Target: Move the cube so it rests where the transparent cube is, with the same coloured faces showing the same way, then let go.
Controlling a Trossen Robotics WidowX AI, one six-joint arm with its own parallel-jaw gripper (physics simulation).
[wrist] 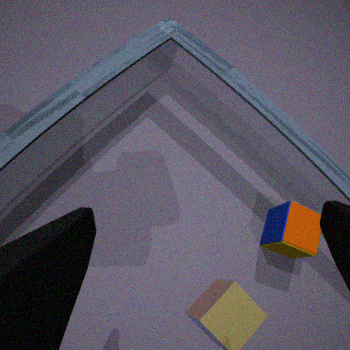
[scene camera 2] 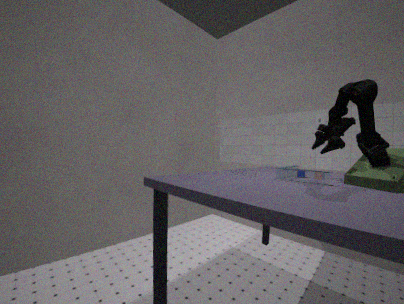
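Pixels of known places: gripper, fingertip midpoint: (wrist: 210, 217) (scene camera 2: 316, 151); arm's base, link origin: (scene camera 2: 381, 162).
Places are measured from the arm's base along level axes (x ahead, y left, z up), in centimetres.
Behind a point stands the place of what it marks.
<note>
The solid cube (scene camera 2: 301, 174) (wrist: 291, 229) lies on the table within low clear walls. In the wrist view it shows a large orange face, a blue face at left and a narrow dark yellow face below. The transparent cube (scene camera 2: 319, 176) (wrist: 234, 314) stands apart from it, lower and to the left in the wrist view, with a large pale yellow face, a pinkish-orange face at upper left and a thin bluish side. My gripper (scene camera 2: 319, 150) {x 25.2, y 7.6, z 4.2 cm} (wrist: 210, 217) {x 25.2, y 7.6, z 4.2 cm} is open and empty, tilted high above the table. In the wrist view the right fingertip appears beside the solid cube's right edge.
Clear walls with a pale blue rim (wrist: 265, 108) {x 39.4, y 10.8, z -4.8 cm} surround the cubes and meet in a corner at the top of the wrist view. The purple table (scene camera 2: 225, 192) {x 29.1, y 65.3, z -10.8 cm} carries a green block-like base (scene camera 2: 367, 181) {x 3.2, y 8.0, z -8.1 cm} under the arm at the right. Arm shadows fall across the table.
</note>
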